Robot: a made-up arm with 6 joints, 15 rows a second.
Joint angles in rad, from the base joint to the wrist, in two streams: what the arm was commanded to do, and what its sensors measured. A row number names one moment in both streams.
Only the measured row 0 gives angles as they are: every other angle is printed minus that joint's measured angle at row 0.
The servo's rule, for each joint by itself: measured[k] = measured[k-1] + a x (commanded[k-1-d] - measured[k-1]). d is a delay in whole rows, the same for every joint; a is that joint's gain. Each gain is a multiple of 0.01, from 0.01 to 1. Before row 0 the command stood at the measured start. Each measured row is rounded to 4 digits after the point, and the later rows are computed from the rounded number. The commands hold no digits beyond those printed.
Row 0, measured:
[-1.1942, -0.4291, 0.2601, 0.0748, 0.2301, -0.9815]
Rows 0 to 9, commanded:
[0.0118, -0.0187, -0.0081, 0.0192, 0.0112, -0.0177]
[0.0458, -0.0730, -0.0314, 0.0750, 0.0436, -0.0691]
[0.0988, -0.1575, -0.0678, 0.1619, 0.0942, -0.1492]
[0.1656, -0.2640, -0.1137, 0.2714, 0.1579, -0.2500]
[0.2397, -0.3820, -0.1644, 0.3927, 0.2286, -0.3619]
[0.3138, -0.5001, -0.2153, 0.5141, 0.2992, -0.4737]
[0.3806, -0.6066, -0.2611, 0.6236, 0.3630, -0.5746]
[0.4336, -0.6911, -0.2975, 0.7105, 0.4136, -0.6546]
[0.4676, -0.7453, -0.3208, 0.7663, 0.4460, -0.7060]
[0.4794, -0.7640, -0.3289, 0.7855, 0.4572, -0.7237]
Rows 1 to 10, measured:
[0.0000, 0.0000, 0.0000, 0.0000, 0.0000, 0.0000]
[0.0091, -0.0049, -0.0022, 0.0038, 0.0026, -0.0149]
[0.0374, -0.0226, -0.0101, 0.0180, 0.0120, -0.0604]
[0.0847, -0.0577, -0.0257, 0.0468, 0.0309, -0.1350]
[0.1470, -0.1113, -0.0495, 0.0917, 0.0601, -0.2316]
[0.2184, -0.1817, -0.0805, 0.1519, 0.0989, -0.3411]
[0.2919, -0.2645, -0.1169, 0.2243, 0.1450, -0.4525]
[0.3602, -0.3534, -0.1558, 0.3042, 0.1951, -0.5551]
[0.4167, -0.4412, -0.1941, 0.3855, 0.2454, -0.6387]
[0.4559, -0.5203, -0.2283, 0.4617, 0.2915, -0.6952]
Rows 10 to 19, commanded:
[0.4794, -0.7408, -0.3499, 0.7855, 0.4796, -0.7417]
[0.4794, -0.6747, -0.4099, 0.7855, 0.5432, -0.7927]
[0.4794, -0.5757, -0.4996, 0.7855, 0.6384, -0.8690]
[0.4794, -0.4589, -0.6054, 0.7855, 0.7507, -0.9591]
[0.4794, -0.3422, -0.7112, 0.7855, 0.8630, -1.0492]
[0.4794, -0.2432, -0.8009, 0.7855, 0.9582, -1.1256]
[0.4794, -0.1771, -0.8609, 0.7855, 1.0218, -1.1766]
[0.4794, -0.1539, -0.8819, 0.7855, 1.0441, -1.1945]
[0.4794, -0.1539, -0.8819, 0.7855, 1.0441, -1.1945]
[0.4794, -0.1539, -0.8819, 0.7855, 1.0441, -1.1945]
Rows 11 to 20, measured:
[0.4740, -0.5837, -0.2555, 0.5265, 0.3296, -0.7191]
[0.4782, -0.6245, -0.2810, 0.5783, 0.3641, -0.7381]
[0.4791, -0.6376, -0.3158, 0.6197, 0.4053, -0.7840]
[0.4793, -0.6215, -0.3654, 0.6529, 0.4589, -0.8554]
[0.4794, -0.5792, -0.4302, 0.6794, 0.5260, -0.9425]
[0.4794, -0.5176, -0.5061, 0.7006, 0.6035, -1.0321]
[0.4794, -0.4463, -0.5857, 0.7176, 0.6851, -1.1106]
[0.4794, -0.3763, -0.6600, 0.7312, 0.7625, -1.1660]
[0.4794, -0.3185, -0.7199, 0.7421, 0.8273, -1.1899]
[0.4794, -0.2757, -0.7636, 0.7508, 0.8772, -1.1938]

